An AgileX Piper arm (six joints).
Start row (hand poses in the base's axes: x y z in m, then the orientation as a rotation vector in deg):
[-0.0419 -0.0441 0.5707 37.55 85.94 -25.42]
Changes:
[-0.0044 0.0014 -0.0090 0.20 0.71 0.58]
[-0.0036 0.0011 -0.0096 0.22 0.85 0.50]
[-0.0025 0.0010 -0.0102 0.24 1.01 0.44]
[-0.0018 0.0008 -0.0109 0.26 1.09 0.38]
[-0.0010 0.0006 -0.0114 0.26 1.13 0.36]
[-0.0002 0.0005 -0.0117 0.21 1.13 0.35]
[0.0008 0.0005 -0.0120 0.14 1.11 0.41]
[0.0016 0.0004 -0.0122 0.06 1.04 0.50]
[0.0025 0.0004 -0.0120 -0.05 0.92 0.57]
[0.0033 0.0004 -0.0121 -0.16 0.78 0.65]
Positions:
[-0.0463 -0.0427 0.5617 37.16 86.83 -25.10]
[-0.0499 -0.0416 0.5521 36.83 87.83 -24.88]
[-0.0524 -0.0406 0.5419 36.53 88.97 -24.75]
[-0.0542 -0.0398 0.5310 36.28 90.18 -24.68]
[-0.0552 -0.0392 0.5196 36.04 91.42 -24.64]
[-0.0554 -0.0387 0.5079 35.77 92.64 -24.64]
[-0.0546 -0.0382 0.4959 35.39 93.84 -24.64]
[-0.0530 -0.0378 0.4837 34.88 94.97 -24.61]
[-0.0505 -0.0374 0.4717 34.24 95.97 -24.57]
[-0.0472 -0.0370 0.4596 33.46 96.82 -24.51]

